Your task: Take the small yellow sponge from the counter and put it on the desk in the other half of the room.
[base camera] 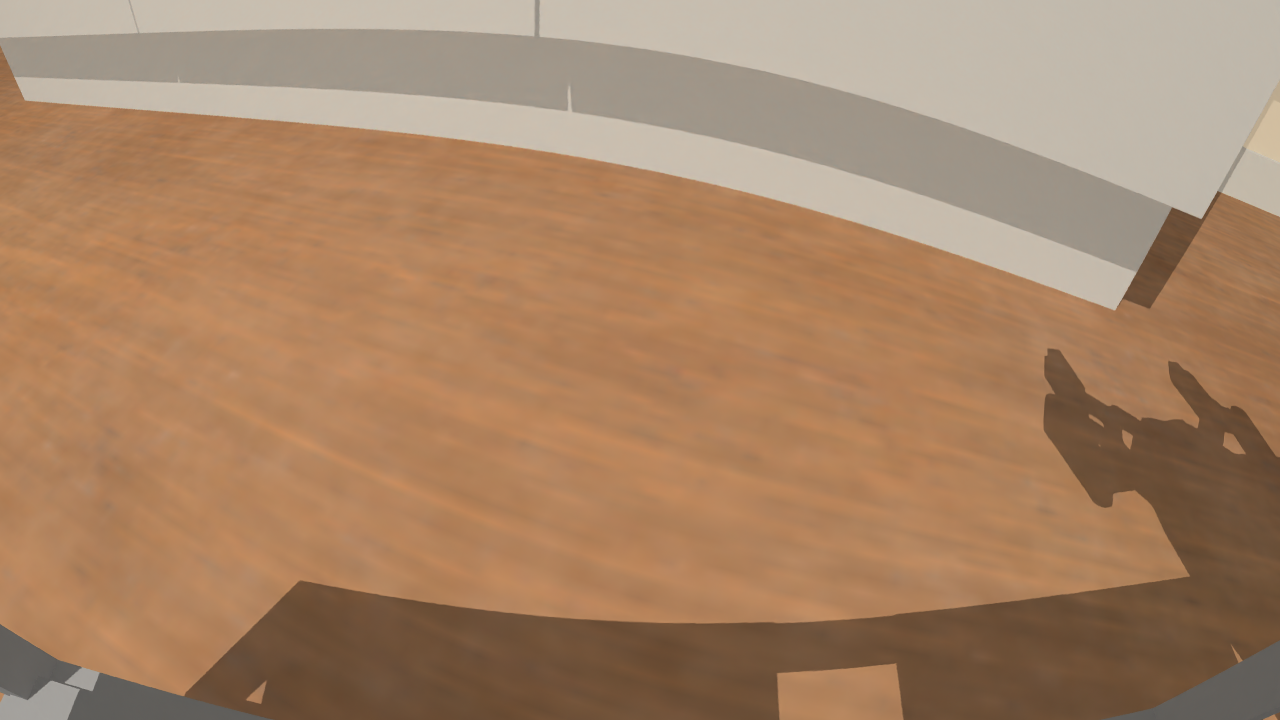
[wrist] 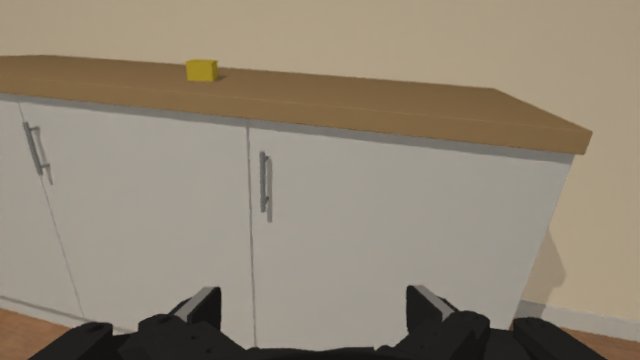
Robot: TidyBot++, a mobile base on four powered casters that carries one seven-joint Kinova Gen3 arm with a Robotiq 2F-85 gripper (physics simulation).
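Places are measured from the arm's base along level axes (x ahead, y left, z up), in millimetres.
Where they show: gripper, fingertip midpoint: (wrist: 314, 307).
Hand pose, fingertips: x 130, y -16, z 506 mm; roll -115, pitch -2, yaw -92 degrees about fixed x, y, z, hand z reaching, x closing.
Note:
Each offset is from my fingertips to the top centre of the thing. "spot": to the spot under its first point. Level surfaces: height alone.
The small yellow sponge @[dz +53, dx +807, dy +252 mm] (wrist: 201, 70) stands on the brown top of the counter @[dz +8 mm] (wrist: 350, 95), left of the middle in the wrist view, towards the counter's back edge. My gripper (wrist: 314, 307) is open, with no thing between its fingers. It is in front of the counter's white doors, apart from the sponge, which appears above and to the left of the fingers in the wrist view. The desk does not show in either view.
White cabinet doors (wrist: 400, 215) with grey handles @[spot: dz -157, dx +506, dy +70 mm] (wrist: 263, 181) form the counter's front. Its base @[spot: dz -874, dx +662, dy +275 mm] (base camera: 402, 111) crosses the top of the base camera view and ends at the right. Wooden floor @[dz -902 mm] (base camera: 537, 358) lies before it, with my arm's shadow at the right. A beige wall (wrist: 400, 35) stands behind.

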